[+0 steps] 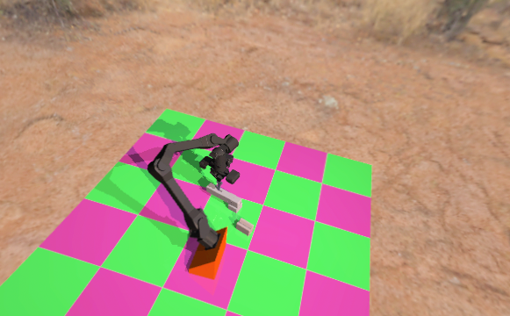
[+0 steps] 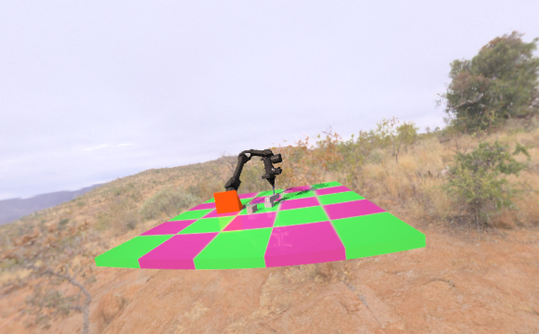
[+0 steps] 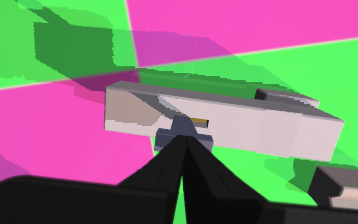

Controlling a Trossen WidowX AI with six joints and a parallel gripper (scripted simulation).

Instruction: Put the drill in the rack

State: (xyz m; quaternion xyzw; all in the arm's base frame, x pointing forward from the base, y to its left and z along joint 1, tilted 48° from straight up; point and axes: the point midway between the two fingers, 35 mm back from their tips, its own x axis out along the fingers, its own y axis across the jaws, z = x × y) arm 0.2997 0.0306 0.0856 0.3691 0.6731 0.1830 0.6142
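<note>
Right now the dark key is 3 cm below my gripper tip. Also, from my gripper tip: grey housing block: 8 cm below, 3 cm to the right, 2 cm behind; then grey rack: 17 cm to the right, 14 cm behind, 10 cm below; then pale cylindrical drill: 7 cm below, 5 cm to the right, 2 cm behind.
</note>
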